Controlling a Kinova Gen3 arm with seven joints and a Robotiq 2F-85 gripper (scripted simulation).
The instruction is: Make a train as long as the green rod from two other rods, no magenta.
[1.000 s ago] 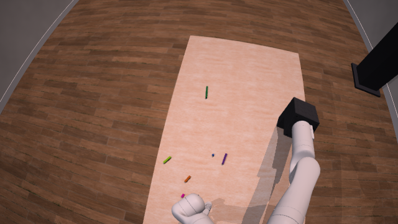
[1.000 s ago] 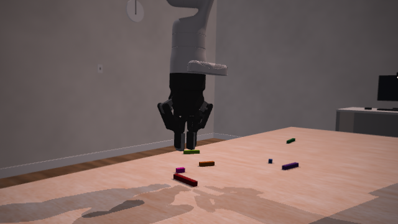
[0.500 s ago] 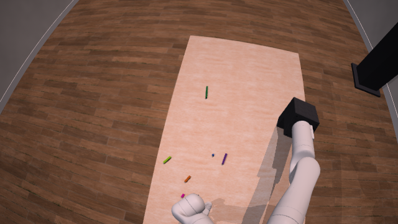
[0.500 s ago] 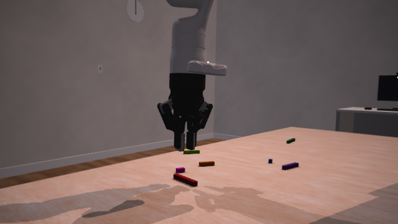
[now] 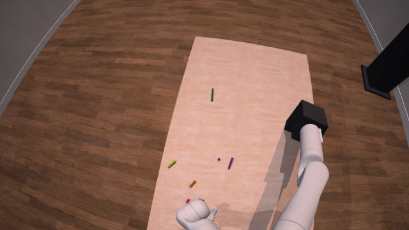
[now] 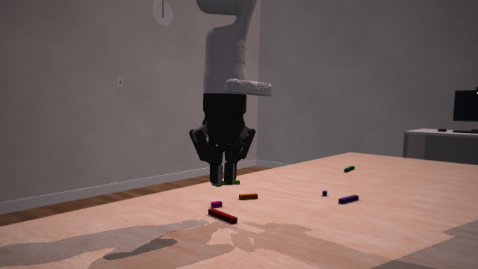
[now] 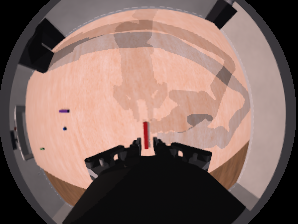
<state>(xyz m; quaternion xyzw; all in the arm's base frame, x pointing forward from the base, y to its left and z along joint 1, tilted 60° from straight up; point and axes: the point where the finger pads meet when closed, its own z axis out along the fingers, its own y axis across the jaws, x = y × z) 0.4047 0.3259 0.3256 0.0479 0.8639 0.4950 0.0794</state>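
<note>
Now: the red rod 80 mm below my hand. The rest, counted from my hand: lime rod: 210 mm ahead, 200 mm to the right, 80 mm below; orange rod: 130 mm to the right, 80 mm below, 70 mm ahead; magenta rod: 80 mm below, 70 mm ahead, 40 mm to the right.
</note>
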